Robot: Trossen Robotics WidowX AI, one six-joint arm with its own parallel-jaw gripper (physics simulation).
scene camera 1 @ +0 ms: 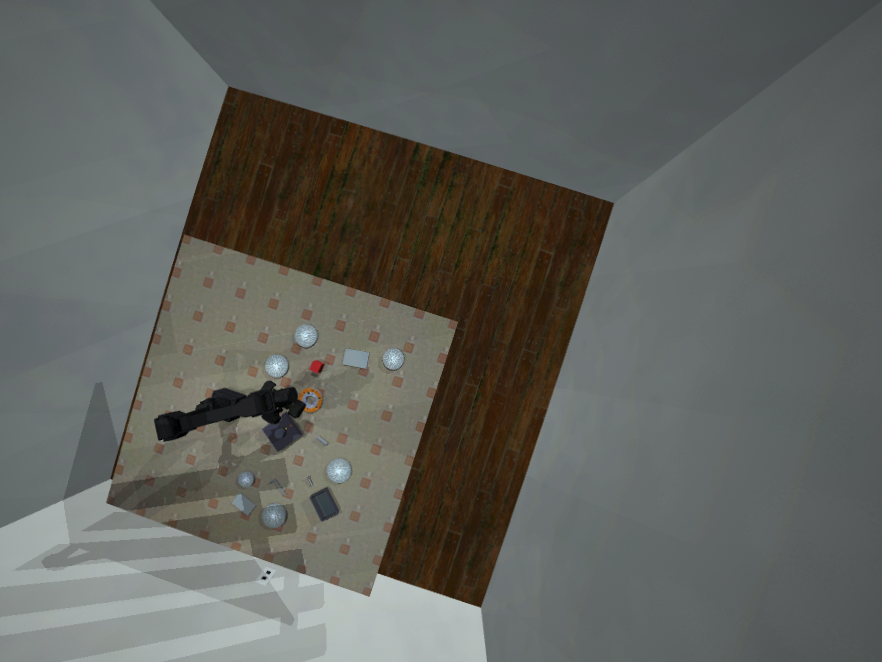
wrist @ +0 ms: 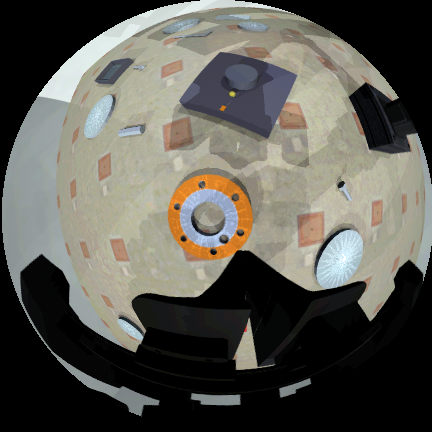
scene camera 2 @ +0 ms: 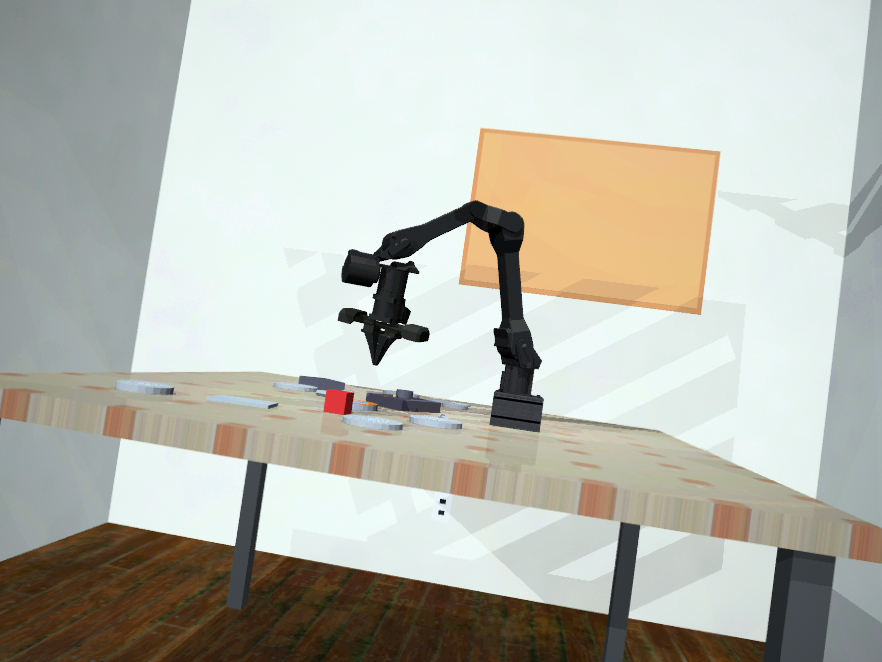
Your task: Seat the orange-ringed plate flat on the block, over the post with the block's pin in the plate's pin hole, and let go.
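Pixels of known places: gripper, between the fingertips: (wrist: 241,255) (scene camera 2: 375,365); arm's base, origin of its link: (scene camera 1: 222,405) (scene camera 2: 516,393).
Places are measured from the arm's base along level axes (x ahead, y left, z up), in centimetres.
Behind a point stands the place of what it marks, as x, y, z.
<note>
The orange-ringed plate (scene camera 1: 318,404) {38.5, 7.9, -5.8} (scene camera 2: 366,406) {30.9, 12.8, -6.3} (wrist: 217,183) {32.1, 5.2, -6.0} lies flat on the table, apart from the block. The small extra hole (wrist: 224,239) {33.3, 12.3, -6.9} in its silver part is on the side nearer the fingers. The dark block (scene camera 1: 284,444) {27.6, -12.5, -4.8} (scene camera 2: 421,405) {20.5, -3.4, -5.7} (wrist: 207,90) {29.7, -7.2, -4.8} has a round post (scene camera 2: 404,393) {24.9, -5.7, -3.7} (wrist: 241,76) {25.2, -6.8, -3.1}, a yellow pin (wrist: 232,94) {27.1, -5.1, -4.5} and a small orange mark (wrist: 223,108) {28.7, -3.4, -4.7}. Its post is bare. My gripper (scene camera 2: 376,361) {30.6, 10.8, 2.1} (wrist: 241,255) {30.6, 10.8, 2.1} is shut and empty, points down and hangs above the table near the plate. In the wrist view its tips show just below the plate's rim.
A red cube (scene camera 1: 316,366) {35.2, 24.7, -3.2} (scene camera 2: 338,401) {34.4, 26.4, -5.0} stands near the plate. Silvery discs (scene camera 1: 276,366) {16.4, 20.2, -6.2} (scene camera 1: 306,335) {26.8, 36.5, -6.3} (wrist: 340,258) {16.8, 19.7, -6.2} lie around. A short metal cylinder (scene camera 1: 322,440) {43.4, -7.5, -6.2} (wrist: 131,131) {42.6, -7.2, -6.1} lies beyond the block. A dark tray (scene camera 1: 324,503) {49.7, -35.5, -7.0} (wrist: 114,71) {47.2, -30.0, -4.7} and a pale flat slab (scene camera 1: 356,358) {50.6, 31.3, -6.7} (scene camera 2: 242,401) {49.6, 34.2, -6.7} lie farther off.
</note>
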